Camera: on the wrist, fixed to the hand. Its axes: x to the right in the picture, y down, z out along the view.
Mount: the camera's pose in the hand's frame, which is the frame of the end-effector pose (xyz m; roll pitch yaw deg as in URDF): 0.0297 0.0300 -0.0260 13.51 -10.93 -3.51
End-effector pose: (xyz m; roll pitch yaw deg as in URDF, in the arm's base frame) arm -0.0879 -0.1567 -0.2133 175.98 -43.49 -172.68
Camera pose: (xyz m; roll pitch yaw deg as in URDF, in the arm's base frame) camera -0.0937 -0.1291 -0.1725 -172.80 -32.29 -169.52
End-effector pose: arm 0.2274 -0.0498 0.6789 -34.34 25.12 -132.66
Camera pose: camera 0.2277 -0.0644 0.6315 -20.02 14.10 -129.27
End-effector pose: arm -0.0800 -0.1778 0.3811 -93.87 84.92 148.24
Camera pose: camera -0.0437 -0.1674 0.3490 -25.89 76.41 -156.45
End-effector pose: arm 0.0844 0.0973 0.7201 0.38 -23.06 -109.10
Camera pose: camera 0.1007 0.0521 0.7080 15.59 -33.91 -113.34
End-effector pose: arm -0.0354 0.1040 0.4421 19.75 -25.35 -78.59
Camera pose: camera 0.0074 0.0790 0.4419 37.11 -34.23 -86.98
